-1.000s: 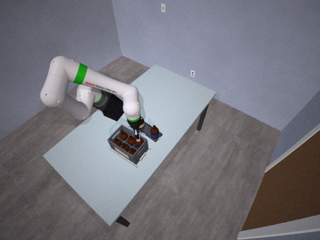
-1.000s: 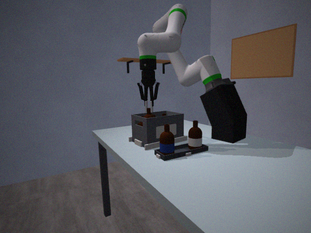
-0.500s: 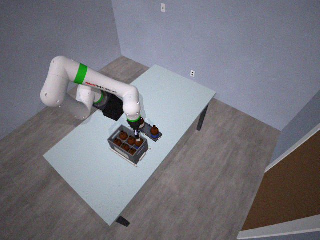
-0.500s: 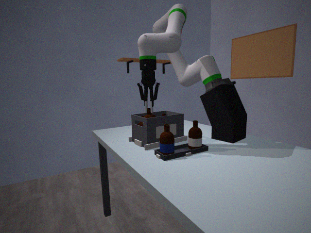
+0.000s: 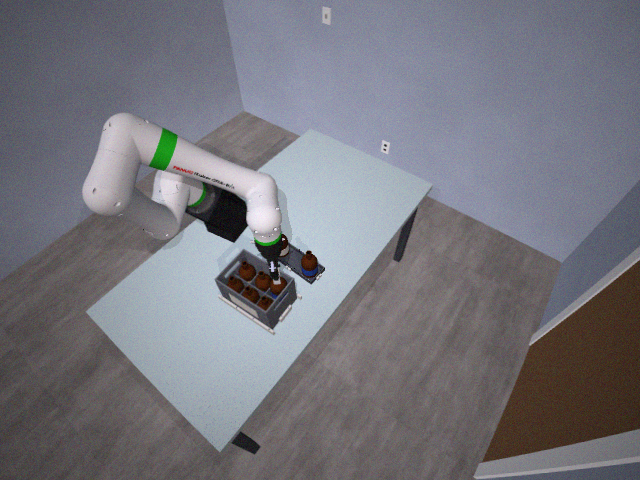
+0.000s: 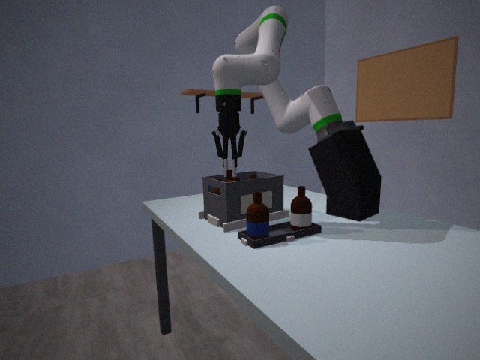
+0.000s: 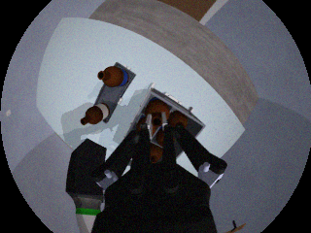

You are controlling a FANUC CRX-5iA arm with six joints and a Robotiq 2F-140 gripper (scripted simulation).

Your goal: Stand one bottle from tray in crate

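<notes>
The grey crate is 8 cm behind my hand, 6 cm to the right of it and 14 cm below it. Round my hand: dark tray: 11 cm behind, 19 cm to the left, 21 cm below.
</notes>
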